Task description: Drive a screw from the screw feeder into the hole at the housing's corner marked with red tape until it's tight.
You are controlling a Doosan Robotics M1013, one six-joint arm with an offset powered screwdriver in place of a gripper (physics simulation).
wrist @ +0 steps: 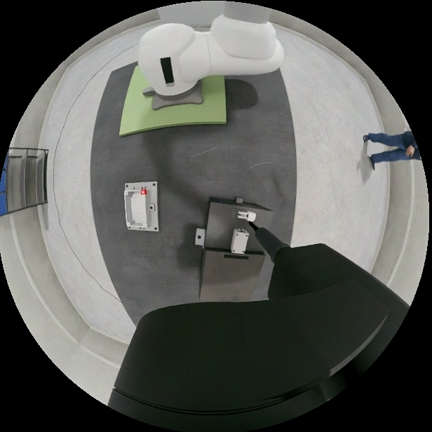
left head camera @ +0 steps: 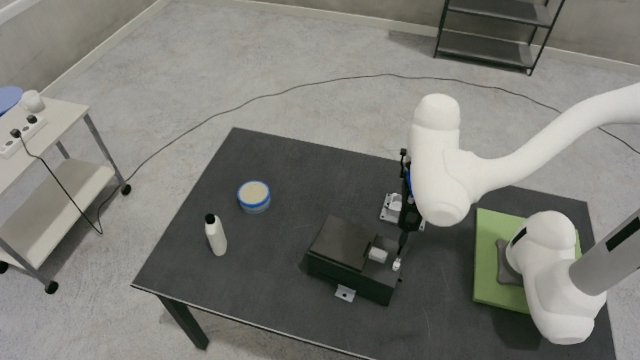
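Note:
The black screw feeder (left head camera: 340, 242) (wrist: 231, 275) stands on the dark table. A small white outlet piece (left head camera: 396, 265) (wrist: 246, 216) sits at one end of its top. My screwdriver (left head camera: 399, 253) (wrist: 251, 224) points down with its tip right at this piece; whether it touches is too small to tell. No screw can be made out on the bit. The pale grey housing (left head camera: 394, 202) (wrist: 139, 209) lies apart from the feeder, partly hidden behind the tool in the head view. Red tape (wrist: 143, 191) marks one corner in the wrist view; the hole there is too small to make out.
A white block (left head camera: 378, 254) (wrist: 240, 241) sits on the feeder beside the outlet. A white bottle (left head camera: 216, 236) and a round blue-rimmed tub (left head camera: 254, 195) stand on the table. The arm's base stands on a green mat (left head camera: 490, 250) (wrist: 175, 119). A person (wrist: 392, 146) stands off the table.

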